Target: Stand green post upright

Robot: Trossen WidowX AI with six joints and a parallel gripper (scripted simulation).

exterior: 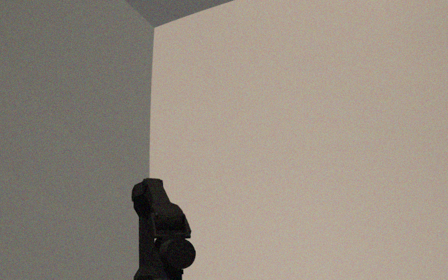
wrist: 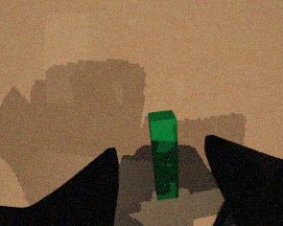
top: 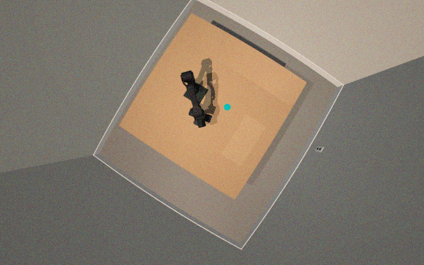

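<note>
The green post is 10 mm behind my gripper tip, 20 mm to the left of it and 30 mm below it. The rest, counted from my gripper tip: cyan circle (120 mm ahead, 220 mm to the left, 30 mm below).
</note>
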